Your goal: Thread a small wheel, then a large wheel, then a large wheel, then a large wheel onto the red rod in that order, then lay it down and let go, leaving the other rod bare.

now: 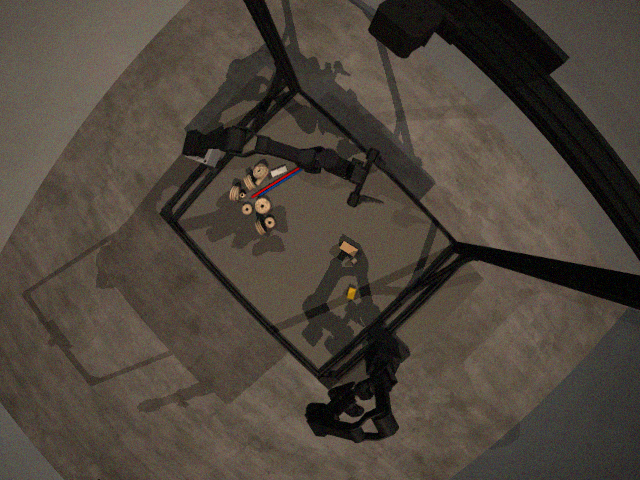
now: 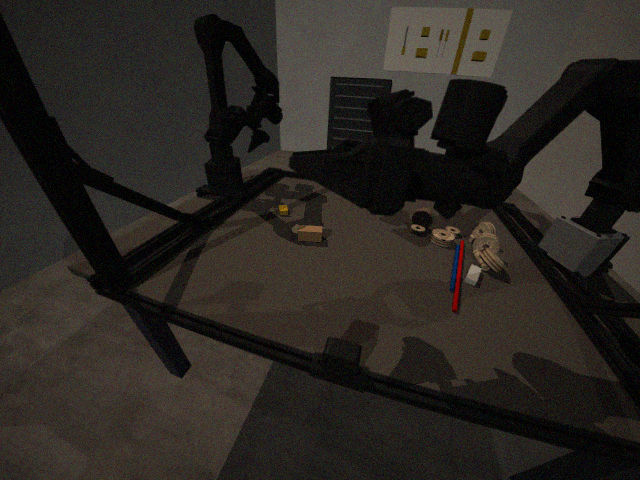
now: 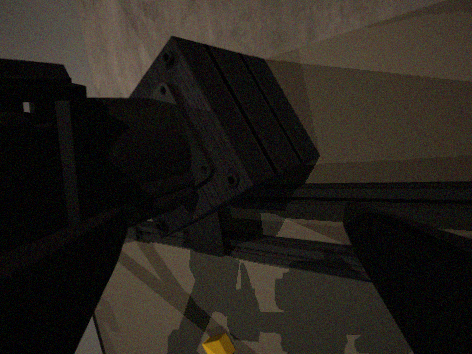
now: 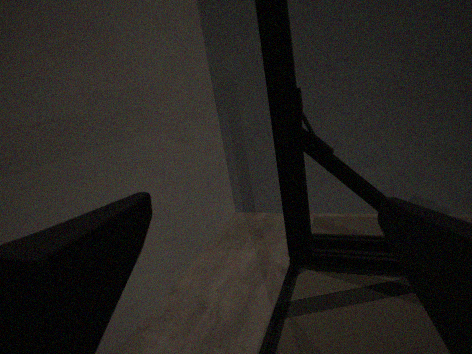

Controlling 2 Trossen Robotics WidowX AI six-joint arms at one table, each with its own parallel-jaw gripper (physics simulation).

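Frame: origin at the left arm's base, x down, y left, z ahead, level; metres.
Where they show: left gripper, between the fingertips: (image 1: 362, 380) (image 2: 241, 146) (image 3: 236, 216); right gripper, between the fingertips: (image 1: 389, 189) (image 2: 290, 158) (image 4: 265, 205); left arm's base, origin of its link: (image 1: 384, 367) (image 2: 222, 160) (image 3: 165, 151); right arm's base, origin of its link: (image 1: 200, 147) (image 2: 592, 226).
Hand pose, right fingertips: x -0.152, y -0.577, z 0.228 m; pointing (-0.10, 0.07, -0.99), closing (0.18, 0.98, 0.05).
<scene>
Each offset is from my right fingertips to the top centre of the thing.
The red rod {dx +0.250, dy +0.069, dz +0.375 m} (image 1: 275, 182) (image 2: 458, 277) lies flat on the table, bare, with the blue rod {dx +0.250, dy +0.085, dz +0.375 m} (image 1: 282, 182) (image 2: 454, 267) right beside it. Several tan wheels lie clustered at the rods' end, among them a large wheel {dx +0.239, dy +0.191, dz +0.405 m} (image 1: 262, 206) (image 2: 443, 236) and a small wheel {dx +0.246, dy +0.223, dz +0.460 m} (image 1: 247, 209) (image 2: 453, 230). My right gripper (image 1: 354, 197) (image 2: 301, 164) (image 4: 265, 205) is open and empty, raised well away from the rods. My left gripper (image 1: 358, 397) (image 2: 257, 139) (image 3: 236, 216) is open and empty, folded back at its base outside the frame.
A white block {dx +0.248, dy +0.049, dz +0.394 m} (image 1: 278, 170) (image 2: 472, 274) lies beside the rods. A tan block {dx +0.230, dy +0.226, dz +0.050 m} (image 1: 348, 248) (image 2: 310, 233) and a yellow cube {dx +0.245, dy +0.379, dz -0.019 m} (image 1: 351, 292) (image 2: 283, 210) (image 3: 218, 344) lie nearer the left arm. A black frame (image 1: 232, 290) (image 2: 223, 329) borders the table.
</scene>
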